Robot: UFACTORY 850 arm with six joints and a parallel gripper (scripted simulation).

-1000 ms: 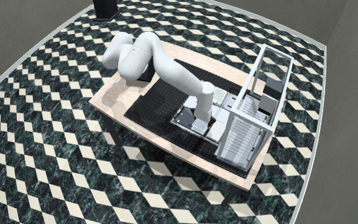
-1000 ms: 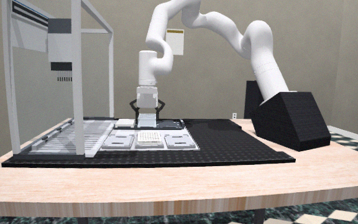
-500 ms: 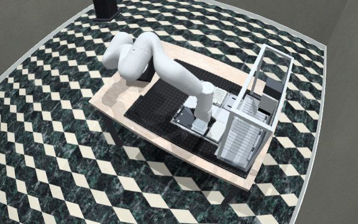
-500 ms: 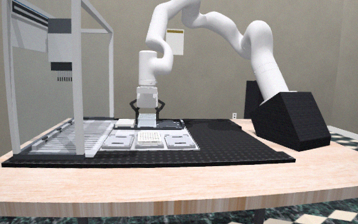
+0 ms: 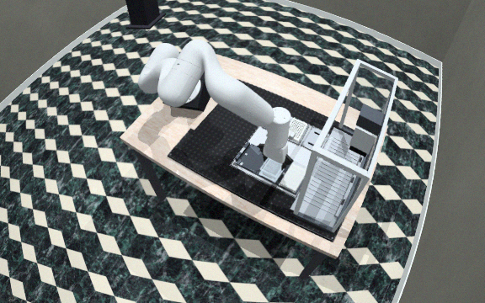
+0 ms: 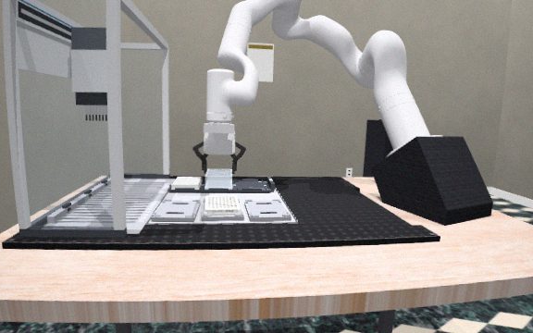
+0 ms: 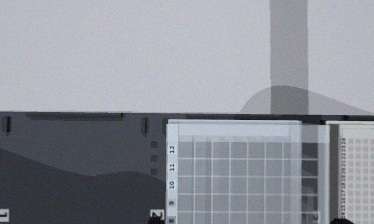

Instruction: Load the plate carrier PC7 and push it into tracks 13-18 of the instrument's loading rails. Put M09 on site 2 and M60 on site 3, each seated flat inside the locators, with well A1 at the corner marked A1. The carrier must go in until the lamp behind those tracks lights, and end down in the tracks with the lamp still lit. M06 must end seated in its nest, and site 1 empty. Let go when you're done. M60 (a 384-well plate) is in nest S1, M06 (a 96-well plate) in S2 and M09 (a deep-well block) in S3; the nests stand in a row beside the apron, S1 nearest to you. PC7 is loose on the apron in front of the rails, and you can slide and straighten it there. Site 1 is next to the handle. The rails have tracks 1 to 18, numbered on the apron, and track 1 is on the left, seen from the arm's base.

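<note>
My gripper is now 3 cm above the deep-well block M09. From my hand the other things lie so: dark carrier PC7 (1 cm behind, 4 cm below); nest S3 (15 cm ahead, 23 cm to the left, 6 cm below); nest S1 (6 cm behind, 28 cm to the left, 6 cm below).
</note>
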